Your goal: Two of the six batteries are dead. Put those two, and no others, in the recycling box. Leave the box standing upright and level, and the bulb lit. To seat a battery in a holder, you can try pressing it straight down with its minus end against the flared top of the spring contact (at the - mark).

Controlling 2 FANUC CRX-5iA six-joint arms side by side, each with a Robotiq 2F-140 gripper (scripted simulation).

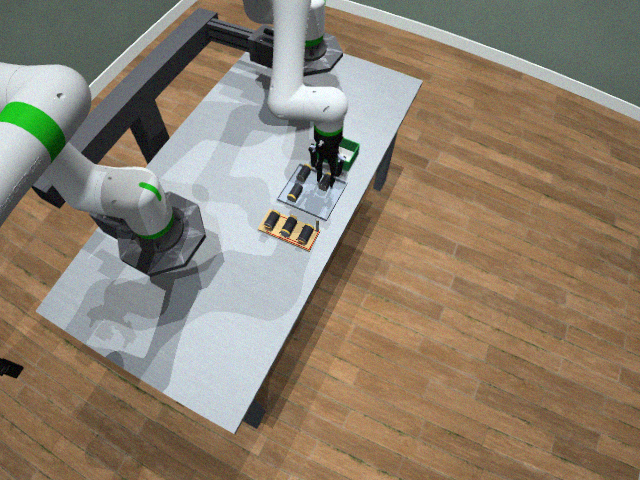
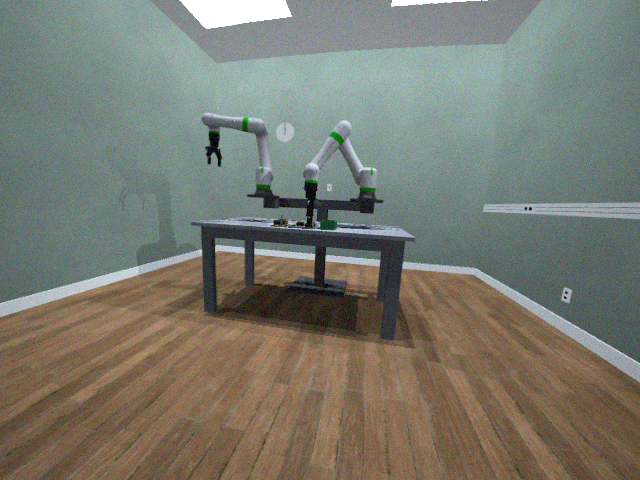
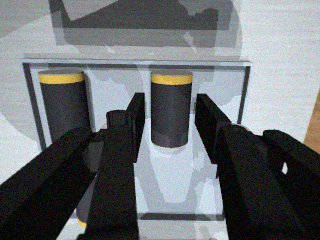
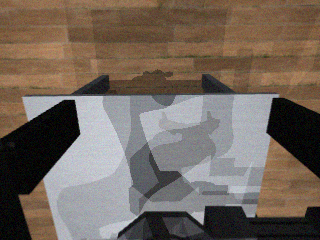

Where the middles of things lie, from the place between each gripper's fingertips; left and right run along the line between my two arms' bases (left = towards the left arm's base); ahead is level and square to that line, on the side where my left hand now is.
Now: left hand 3 cm past the tray (image 1: 311, 198), 5 cm to the left of it and 5 cm above it.
The tray lies 970 mm to the left of my right hand, 500 mm below it and 250 mm ahead of it.
